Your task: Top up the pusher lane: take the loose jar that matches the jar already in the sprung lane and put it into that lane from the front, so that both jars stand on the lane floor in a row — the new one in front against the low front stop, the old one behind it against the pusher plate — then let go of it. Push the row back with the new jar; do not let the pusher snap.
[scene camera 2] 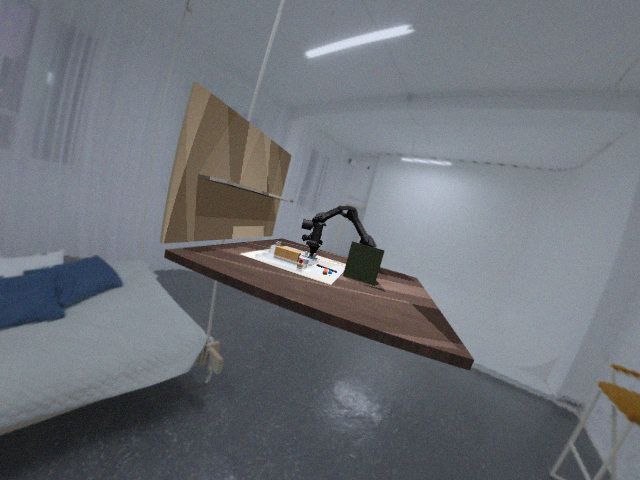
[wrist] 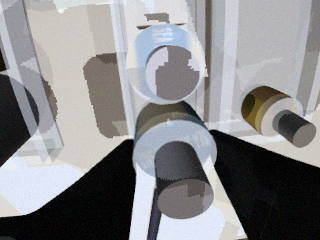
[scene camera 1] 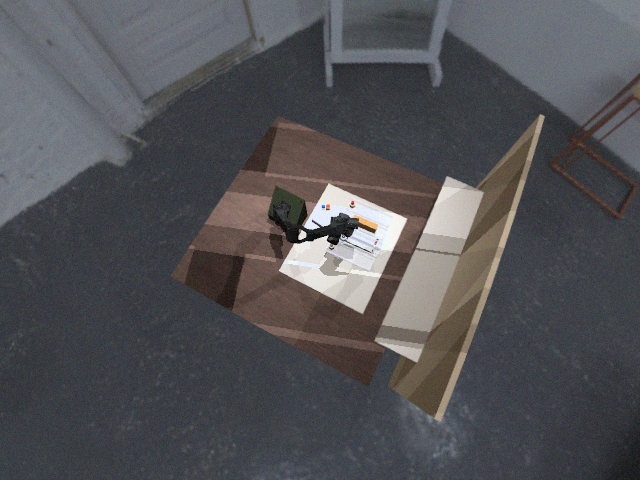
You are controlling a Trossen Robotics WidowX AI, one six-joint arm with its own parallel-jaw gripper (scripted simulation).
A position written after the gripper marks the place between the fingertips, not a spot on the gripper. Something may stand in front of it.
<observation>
In view: the gripper (wrist: 171,142), a pale blue jar (wrist: 173,152) and a pale blue jar (wrist: 165,63).
</observation>
